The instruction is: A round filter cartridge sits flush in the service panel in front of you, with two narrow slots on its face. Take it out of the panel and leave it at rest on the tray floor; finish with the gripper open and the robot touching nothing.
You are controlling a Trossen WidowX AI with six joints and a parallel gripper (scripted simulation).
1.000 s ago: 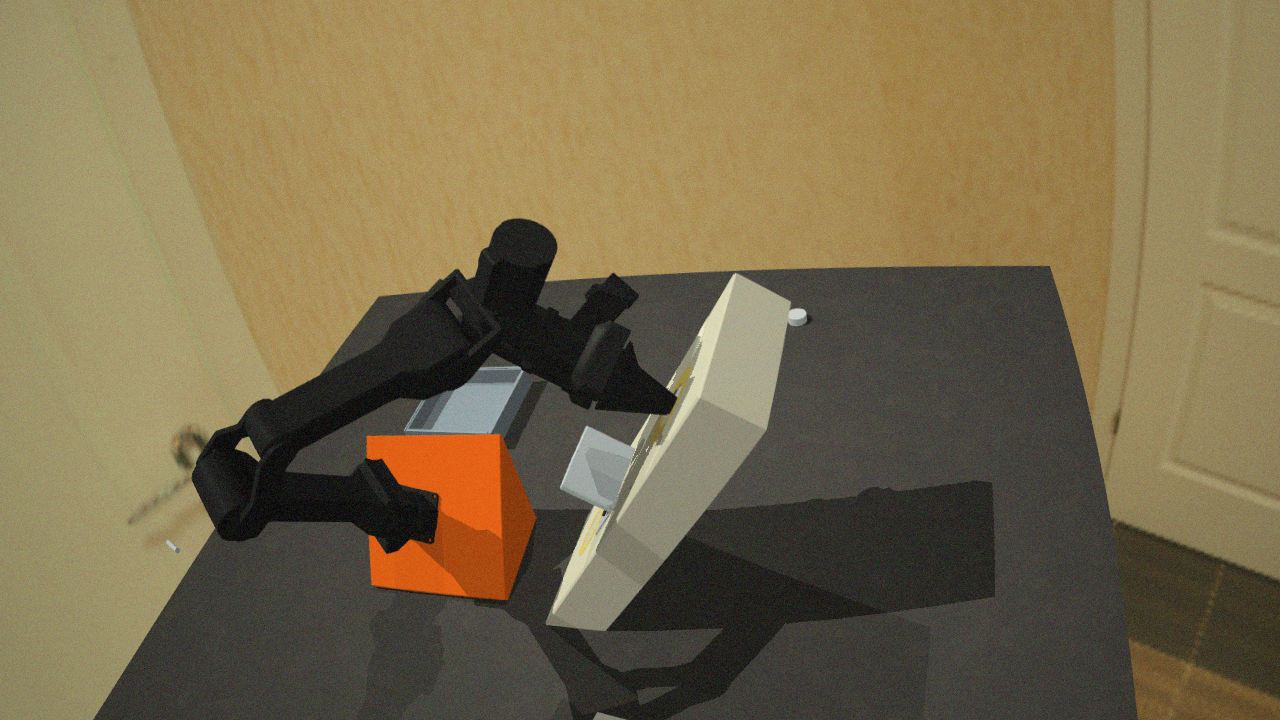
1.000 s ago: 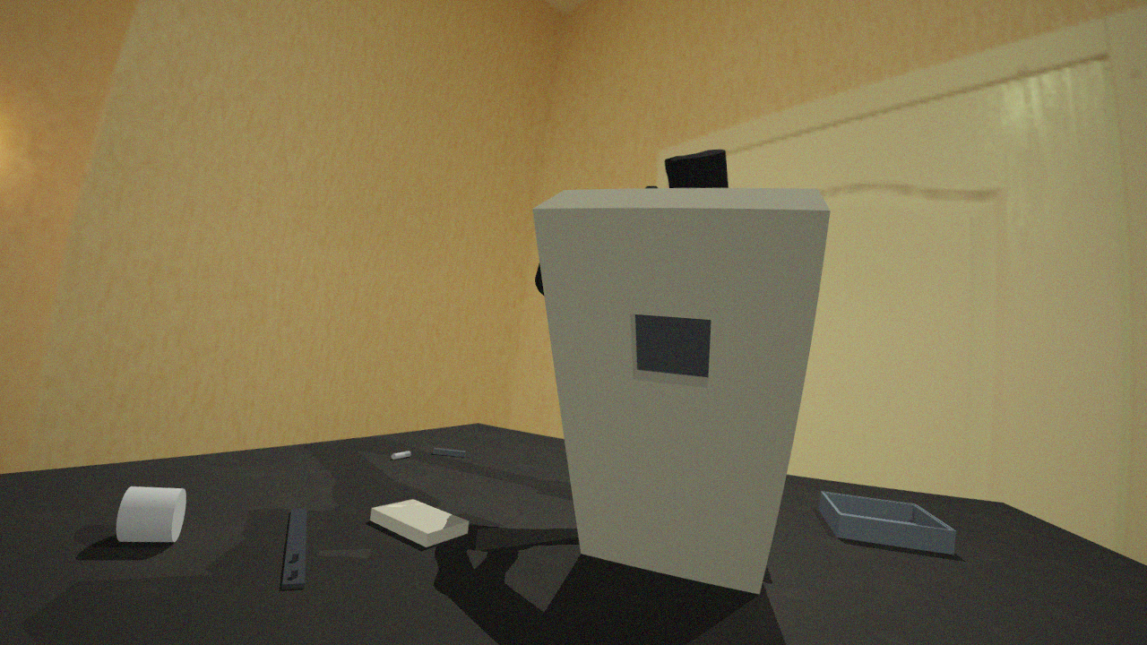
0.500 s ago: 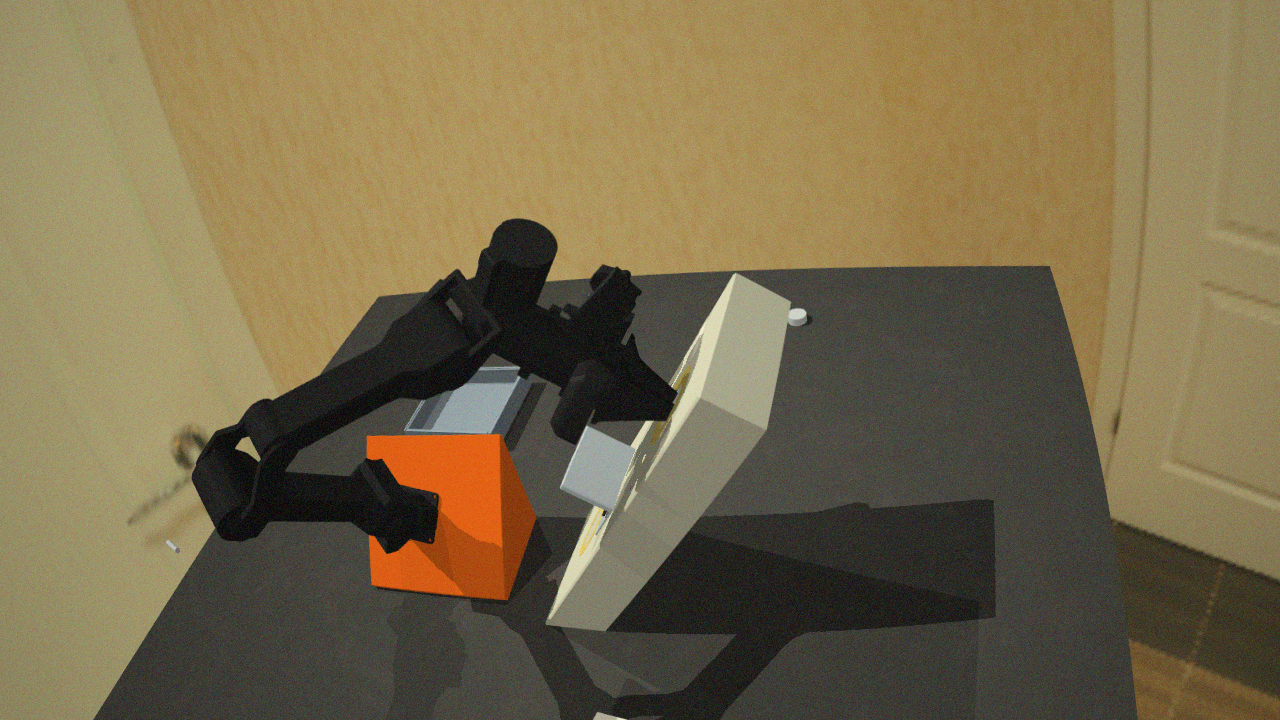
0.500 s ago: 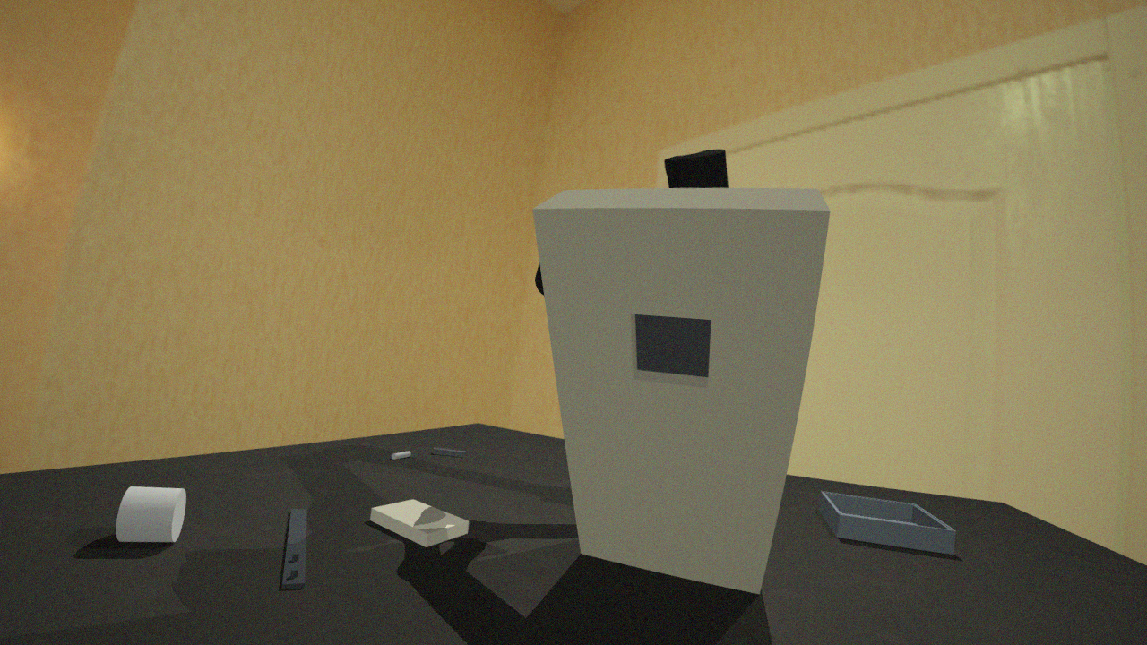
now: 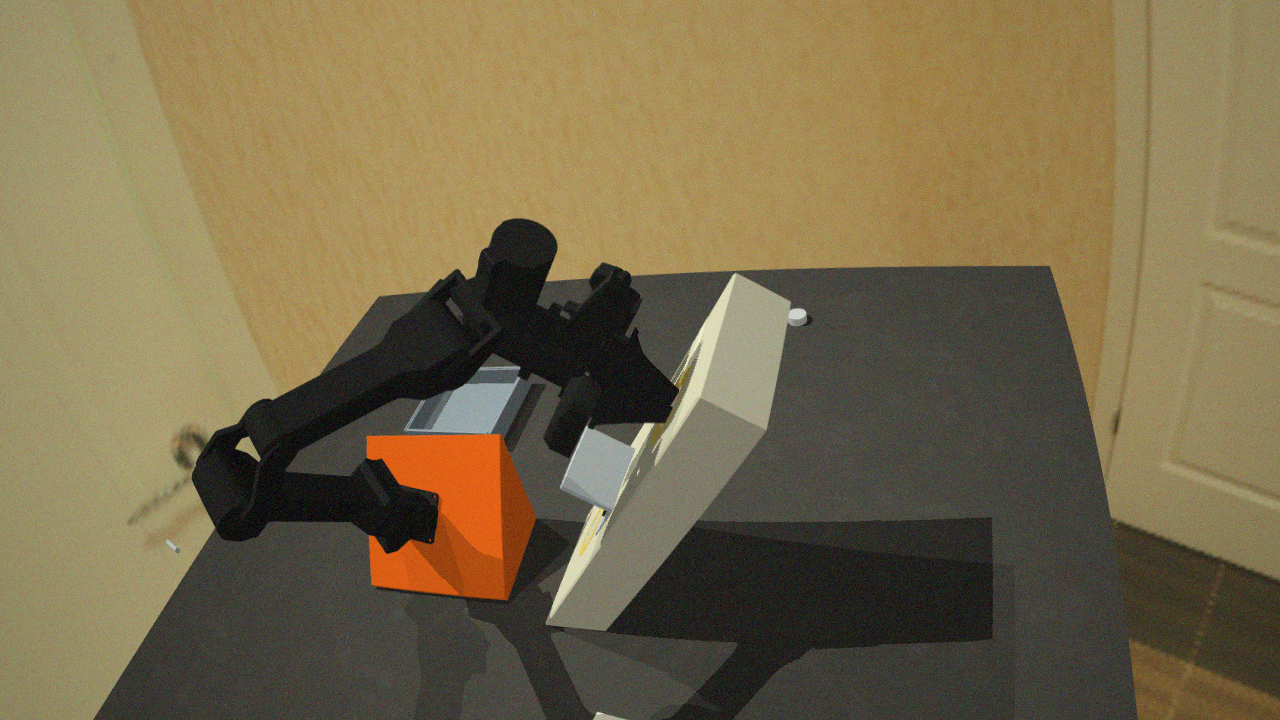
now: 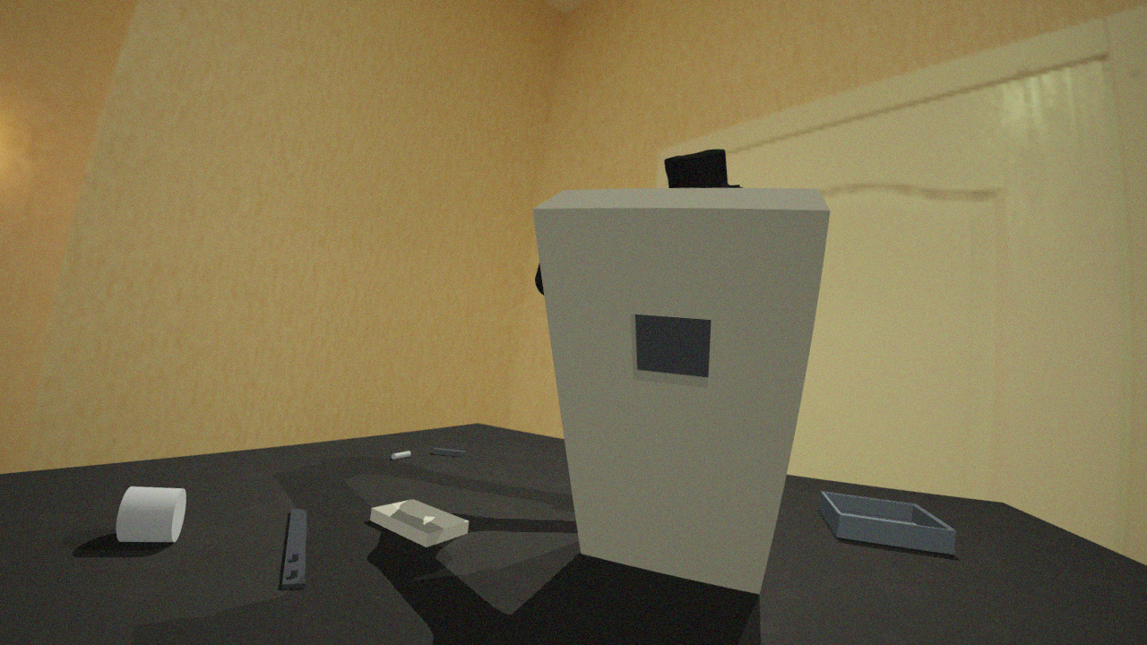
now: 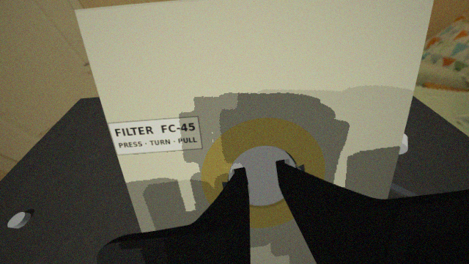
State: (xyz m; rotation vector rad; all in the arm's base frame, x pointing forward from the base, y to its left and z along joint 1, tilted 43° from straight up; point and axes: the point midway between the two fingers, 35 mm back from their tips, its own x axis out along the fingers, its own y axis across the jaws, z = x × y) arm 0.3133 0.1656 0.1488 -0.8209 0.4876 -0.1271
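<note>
Right now the cream service panel is 8 cm below my gripper tip and 4 cm behind it. From my gripper tip the other things lie so: grey tray (44 cm behind, 26 cm to the left, 23 cm below); then white round filter cartridge (1 cm below, 1 cm ahead).
</note>
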